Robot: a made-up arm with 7 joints.
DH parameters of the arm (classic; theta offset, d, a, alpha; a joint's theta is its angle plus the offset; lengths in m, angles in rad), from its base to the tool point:
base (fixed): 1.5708 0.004 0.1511 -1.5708
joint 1: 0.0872 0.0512 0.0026 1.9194
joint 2: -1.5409 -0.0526 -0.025 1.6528
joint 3: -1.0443 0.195 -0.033 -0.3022
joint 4: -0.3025 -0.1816 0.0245 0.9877
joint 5: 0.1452 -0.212 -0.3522 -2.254
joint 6: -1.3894 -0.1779 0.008 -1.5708
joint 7: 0 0.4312 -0.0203 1.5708
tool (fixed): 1.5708 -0.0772 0 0
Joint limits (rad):
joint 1: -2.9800..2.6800
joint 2: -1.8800..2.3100
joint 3: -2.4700..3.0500
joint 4: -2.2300..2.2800
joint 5: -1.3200..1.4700
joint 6: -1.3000..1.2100
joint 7: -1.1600..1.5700
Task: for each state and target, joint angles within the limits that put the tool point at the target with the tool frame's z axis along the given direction. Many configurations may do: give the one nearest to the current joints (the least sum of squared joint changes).
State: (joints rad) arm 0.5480 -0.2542 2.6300 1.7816 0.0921 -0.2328 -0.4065
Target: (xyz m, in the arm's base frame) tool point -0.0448 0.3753 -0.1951 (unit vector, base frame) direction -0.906 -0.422 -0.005
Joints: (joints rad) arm 0.5357 0.0861 2.1678 1.4133 -0.0878 0.0497 0.1403
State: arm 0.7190 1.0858 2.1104 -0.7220 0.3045 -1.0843 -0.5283
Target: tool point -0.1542 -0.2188 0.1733 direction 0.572 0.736 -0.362
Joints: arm 1.0907 1.2446 1.6640 -0.5831 0.5107 -1.2840 -1.0272
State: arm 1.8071 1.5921 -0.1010 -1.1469 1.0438 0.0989 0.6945
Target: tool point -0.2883 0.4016 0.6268 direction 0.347 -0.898 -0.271
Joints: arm 2.0674 1.7670 -0.2914 -1.5495 1.2649 0.9461 1.2233
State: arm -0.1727 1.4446 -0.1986 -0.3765 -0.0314 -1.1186 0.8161
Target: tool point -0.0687 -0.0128 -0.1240 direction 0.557 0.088 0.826
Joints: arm -0.1573 1.1341 0.0542 -0.3115 0.6103 -0.8407 0.8451
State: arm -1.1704 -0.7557 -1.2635 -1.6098 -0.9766 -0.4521 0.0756
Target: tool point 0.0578 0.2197 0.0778 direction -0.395 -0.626 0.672
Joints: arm -1.4772 -0.9064 -1.4998 -1.9799 -1.0758 -0.2548 -0.3038
